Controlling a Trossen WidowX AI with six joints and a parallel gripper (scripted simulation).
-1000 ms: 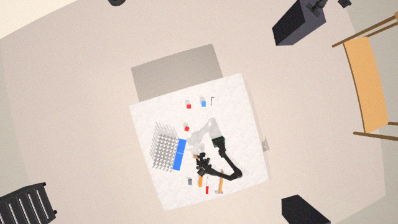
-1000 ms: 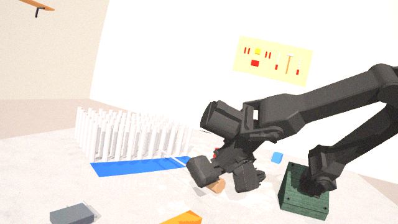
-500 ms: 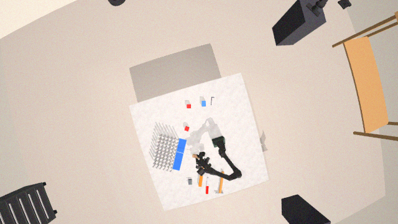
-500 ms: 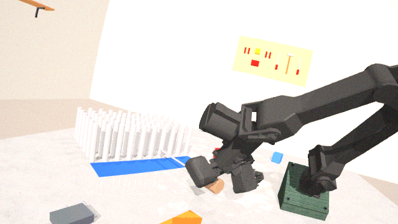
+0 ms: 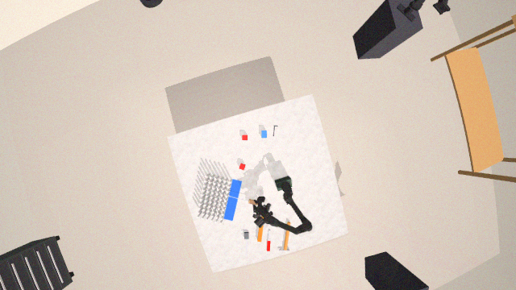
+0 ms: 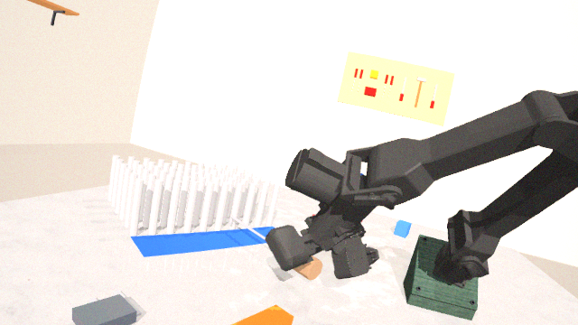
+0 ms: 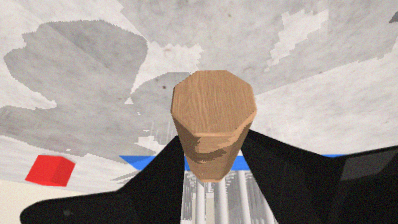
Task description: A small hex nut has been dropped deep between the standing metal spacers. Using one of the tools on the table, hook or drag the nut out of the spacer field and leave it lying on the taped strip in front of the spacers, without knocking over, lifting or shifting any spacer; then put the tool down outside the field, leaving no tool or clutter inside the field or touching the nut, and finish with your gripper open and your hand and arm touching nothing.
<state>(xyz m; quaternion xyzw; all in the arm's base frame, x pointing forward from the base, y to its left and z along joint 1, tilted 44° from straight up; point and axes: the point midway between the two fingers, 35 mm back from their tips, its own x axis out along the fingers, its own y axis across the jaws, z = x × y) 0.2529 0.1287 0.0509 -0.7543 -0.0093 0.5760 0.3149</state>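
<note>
Now: the blue taped strip 180 mm ahead of my gripper tip, 30 mm to the right of it and 30 mm below it. Also, from my gripper tip: hex nut (330 mm ahead, 130 mm to the right, 30 mm below); then wooden-handled tool (90 mm ahead, 40 mm to the right); then red-handled tool (380 mm to the left, 80 mm behind, 30 mm below).
</note>
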